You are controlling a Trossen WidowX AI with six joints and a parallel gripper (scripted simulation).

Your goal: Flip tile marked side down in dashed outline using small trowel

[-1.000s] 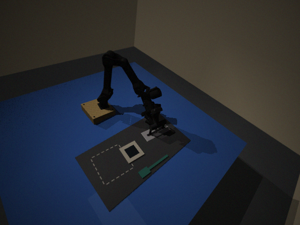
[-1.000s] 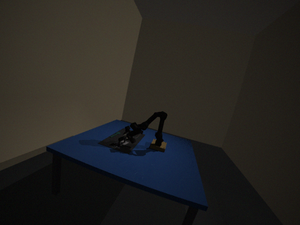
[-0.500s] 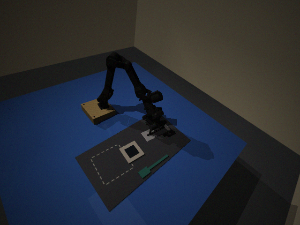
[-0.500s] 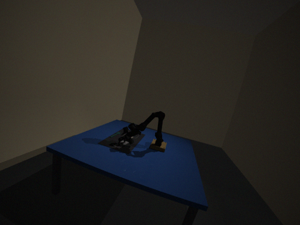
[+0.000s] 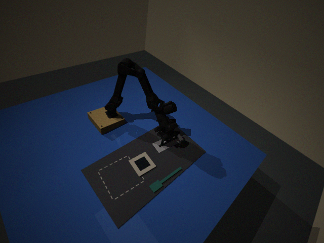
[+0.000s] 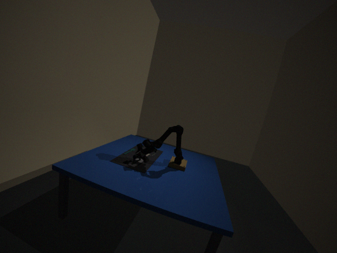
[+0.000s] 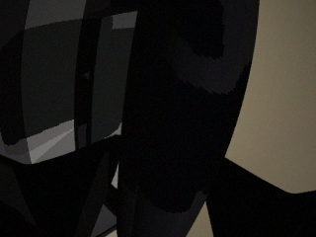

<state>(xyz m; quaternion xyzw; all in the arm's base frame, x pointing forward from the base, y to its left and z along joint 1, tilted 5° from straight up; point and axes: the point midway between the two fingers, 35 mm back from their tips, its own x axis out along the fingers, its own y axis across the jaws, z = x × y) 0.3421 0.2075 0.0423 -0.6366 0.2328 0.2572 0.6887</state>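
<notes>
The dark mat lies 15 cm to the right of my gripper tip, 7 cm below it and 3 cm ahead of it. The rest, counted from my gripper tip: green long-handled tool: 17 cm ahead, 15 cm to the right, 5 cm below; then trowel: 3 cm behind, 1 cm below; then square tile: 20 cm to the right, 5 cm below, 3 cm ahead.
</notes>
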